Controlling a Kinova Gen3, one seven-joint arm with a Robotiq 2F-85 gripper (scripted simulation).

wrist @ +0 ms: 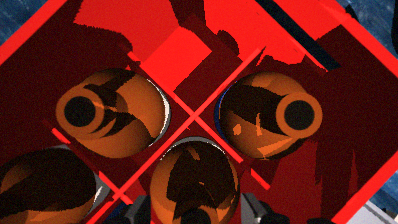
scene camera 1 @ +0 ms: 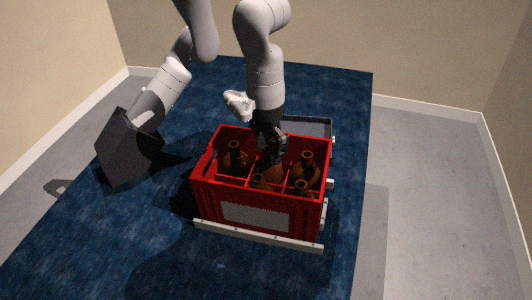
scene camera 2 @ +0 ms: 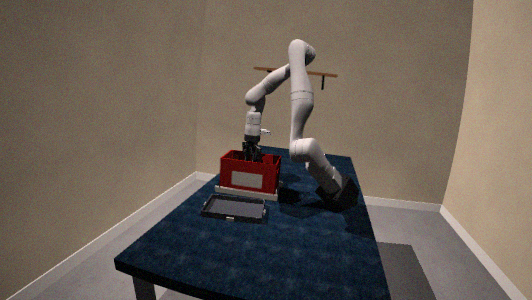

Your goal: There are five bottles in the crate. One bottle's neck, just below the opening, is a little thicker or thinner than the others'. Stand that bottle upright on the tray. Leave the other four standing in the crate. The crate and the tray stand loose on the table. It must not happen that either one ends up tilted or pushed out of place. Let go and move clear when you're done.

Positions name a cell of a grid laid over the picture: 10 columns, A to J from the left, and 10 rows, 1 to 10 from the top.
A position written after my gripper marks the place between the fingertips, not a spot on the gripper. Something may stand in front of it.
I see my gripper (scene camera 1: F6), a crate (scene camera 1: E7) and a dark tray (scene camera 1: G5).
The crate is seen too in the wrist view (wrist: E3) and in scene camera 2 (scene camera 2: E6).
